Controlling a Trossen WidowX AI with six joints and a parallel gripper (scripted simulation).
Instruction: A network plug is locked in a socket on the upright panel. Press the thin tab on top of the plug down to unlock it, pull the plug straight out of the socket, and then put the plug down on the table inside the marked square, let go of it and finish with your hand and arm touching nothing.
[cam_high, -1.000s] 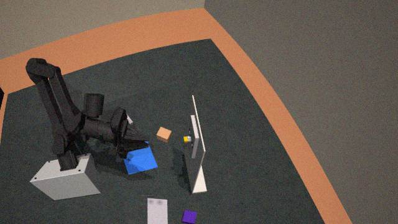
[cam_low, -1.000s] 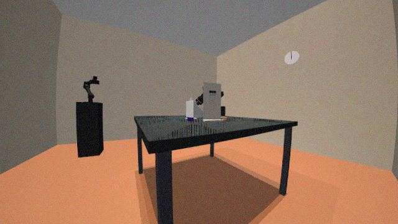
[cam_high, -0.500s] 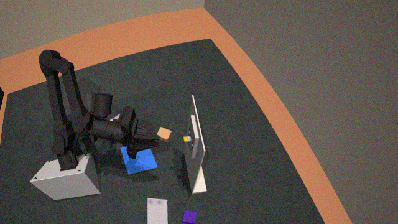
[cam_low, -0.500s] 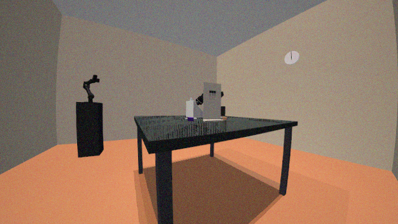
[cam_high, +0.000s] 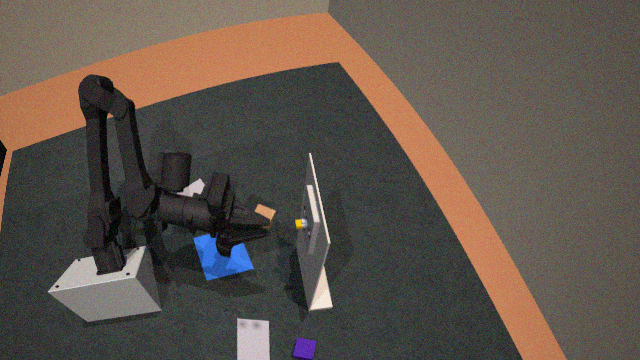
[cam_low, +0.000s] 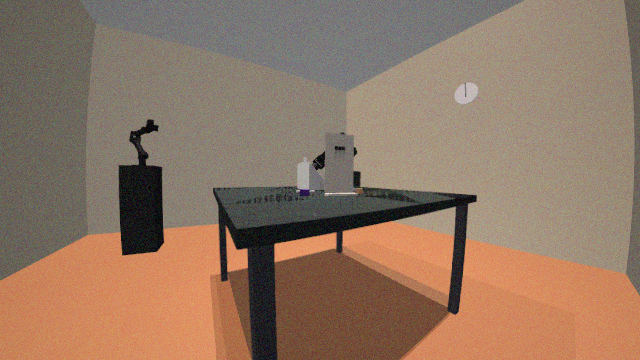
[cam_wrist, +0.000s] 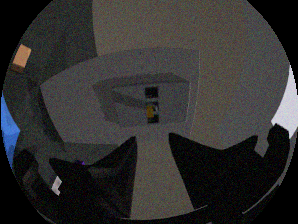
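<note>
My gripper tip is now 6 cm short of the network plug and 1 cm to the left of it. Round my gripper tip: white panel 10 cm below, 8 cm ahead, 1 cm to the right; blue marked square 25 cm below, 10 cm to the left, 9 cm behind.
</note>
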